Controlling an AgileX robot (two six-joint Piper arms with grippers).
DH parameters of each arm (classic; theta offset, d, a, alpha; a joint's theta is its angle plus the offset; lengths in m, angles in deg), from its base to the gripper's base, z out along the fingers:
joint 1: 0 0.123 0 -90
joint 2: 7.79 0 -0.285 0
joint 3: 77.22 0 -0.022 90
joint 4: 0 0.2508 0 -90
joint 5: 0 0 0.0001 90
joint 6: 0 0.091 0 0
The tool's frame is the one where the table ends.
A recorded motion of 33 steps. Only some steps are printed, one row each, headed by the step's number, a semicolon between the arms.
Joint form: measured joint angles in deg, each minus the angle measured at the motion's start. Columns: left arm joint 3, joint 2, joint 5, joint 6, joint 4, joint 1; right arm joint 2, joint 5, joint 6, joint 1, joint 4, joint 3.
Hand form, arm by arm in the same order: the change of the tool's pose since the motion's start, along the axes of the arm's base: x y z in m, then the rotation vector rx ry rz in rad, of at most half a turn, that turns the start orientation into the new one. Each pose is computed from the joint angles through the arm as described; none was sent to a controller.
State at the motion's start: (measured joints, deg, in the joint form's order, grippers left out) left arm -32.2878 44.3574 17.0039 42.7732 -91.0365 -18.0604; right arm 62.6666 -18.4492 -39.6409 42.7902 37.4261 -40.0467
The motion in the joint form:
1: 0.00 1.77 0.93 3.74 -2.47 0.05; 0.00 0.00 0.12 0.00 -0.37 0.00
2: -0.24 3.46 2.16 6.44 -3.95 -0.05; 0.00 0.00 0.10 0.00 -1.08 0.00
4: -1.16 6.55 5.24 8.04 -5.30 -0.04; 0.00 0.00 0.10 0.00 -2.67 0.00
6: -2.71 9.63 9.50 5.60 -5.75 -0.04; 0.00 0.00 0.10 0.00 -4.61 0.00
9: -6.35 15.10 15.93 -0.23 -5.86 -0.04; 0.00 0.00 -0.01 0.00 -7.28 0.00
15: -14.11 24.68 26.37 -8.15 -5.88 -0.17; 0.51 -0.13 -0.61 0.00 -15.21 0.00
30: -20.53 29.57 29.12 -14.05 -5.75 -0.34; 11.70 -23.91 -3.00 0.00 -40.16 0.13
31: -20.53 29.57 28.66 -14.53 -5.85 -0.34; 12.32 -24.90 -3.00 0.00 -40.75 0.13
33: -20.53 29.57 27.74 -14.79 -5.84 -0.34; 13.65 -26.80 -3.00 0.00 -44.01 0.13
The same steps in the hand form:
1: 0.0054 -0.0030 -0.0038 0.0193 0.0049 -0.0171; -0.0001 0.0001 0.0001 -0.0027 -0.0031 0.0019
2: 0.0100 -0.0067 -0.0065 0.0365 0.0085 -0.0420; -0.0002 0.0004 0.0003 -0.0117 -0.0113 0.0056
4: 0.0180 -0.0140 -0.0093 0.0358 0.0316 -0.0942; -0.0006 0.0010 0.0008 -0.0311 -0.0292 0.0140
6: 0.0251 -0.0227 -0.0089 -0.0143 0.0815 -0.1590; -0.0010 0.0017 0.0013 -0.0548 -0.0512 0.0243
9: 0.0395 -0.0367 -0.0052 -0.1090 0.1766 -0.2521; -0.0016 0.0026 0.0019 -0.0890 -0.0824 0.0385
15: 0.0674 -0.0600 0.0039 -0.2350 0.3092 -0.4089; -0.0022 0.0068 0.0016 -0.1992 -0.1727 0.0807
30: 0.0876 -0.0707 0.0178 -0.3093 0.3632 -0.4486; 0.0151 0.0417 -0.0109 -0.3996 -0.6461 0.1526
31: 0.0882 -0.0704 0.0177 -0.3155 0.3691 -0.4391; 0.0159 0.0434 -0.0124 -0.4005 -0.6575 0.1568
33: 0.0895 -0.0697 0.0173 -0.3163 0.3713 -0.4224; 0.0160 0.0487 -0.0163 -0.4213 -0.7013 0.1887

